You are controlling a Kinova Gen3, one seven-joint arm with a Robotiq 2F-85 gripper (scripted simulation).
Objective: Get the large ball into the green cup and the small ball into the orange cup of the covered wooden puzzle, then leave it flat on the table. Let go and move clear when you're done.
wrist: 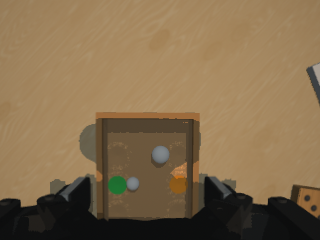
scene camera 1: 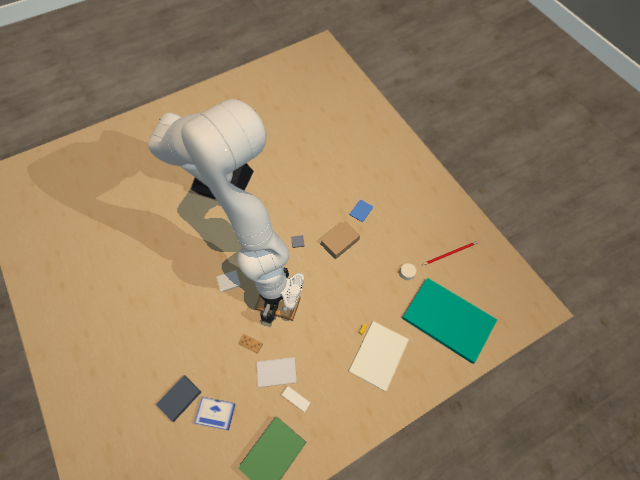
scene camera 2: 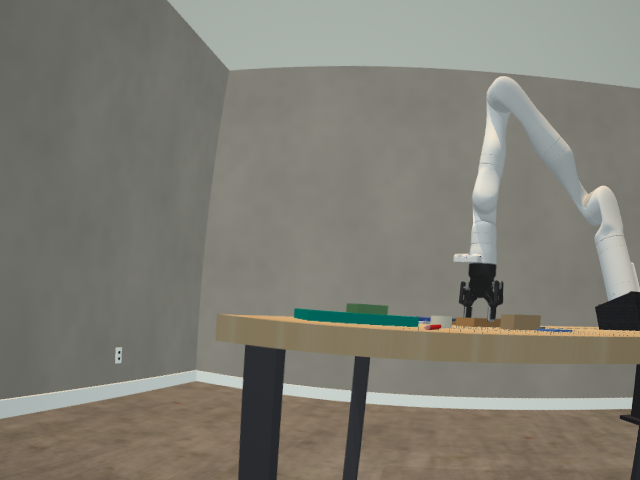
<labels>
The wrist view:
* my gripper: 147, 190
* covered wooden puzzle: 147, 164
</labels>
